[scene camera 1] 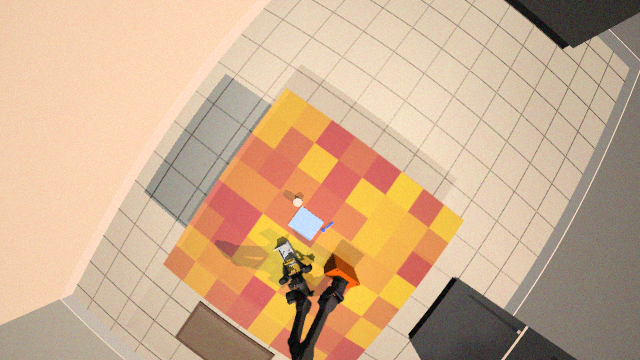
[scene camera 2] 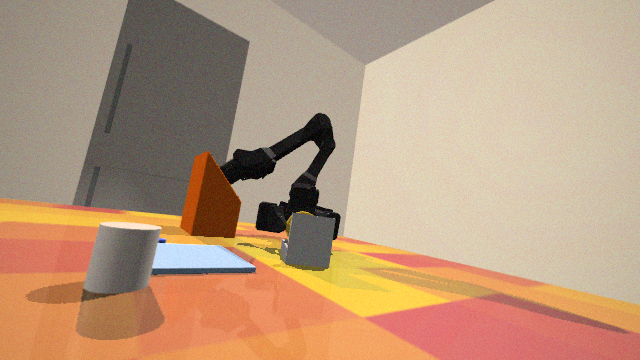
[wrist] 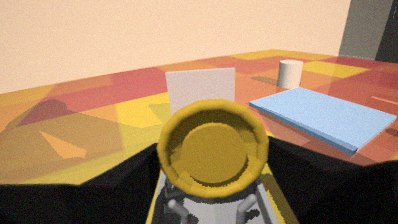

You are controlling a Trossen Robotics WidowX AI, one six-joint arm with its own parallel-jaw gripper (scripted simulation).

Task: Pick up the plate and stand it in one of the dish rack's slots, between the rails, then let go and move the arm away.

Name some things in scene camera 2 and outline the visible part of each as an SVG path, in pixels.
The gripper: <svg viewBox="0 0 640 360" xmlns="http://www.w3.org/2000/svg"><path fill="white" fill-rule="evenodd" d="M319 212L320 217L336 219L333 240L337 239L341 216L336 212ZM319 190L309 184L293 183L286 211L284 211L284 206L262 201L259 204L255 228L260 231L274 233L285 231L286 222L292 216L292 213L301 211L312 213L311 204L318 202Z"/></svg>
A dish rack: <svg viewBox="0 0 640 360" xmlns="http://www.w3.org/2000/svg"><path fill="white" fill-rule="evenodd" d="M292 213L289 239L282 239L281 244L284 262L287 264L329 268L336 219Z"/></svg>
A white cup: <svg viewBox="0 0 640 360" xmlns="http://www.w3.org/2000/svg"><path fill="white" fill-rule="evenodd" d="M101 222L92 251L84 289L100 294L122 294L145 288L149 283L162 227L130 222Z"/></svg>
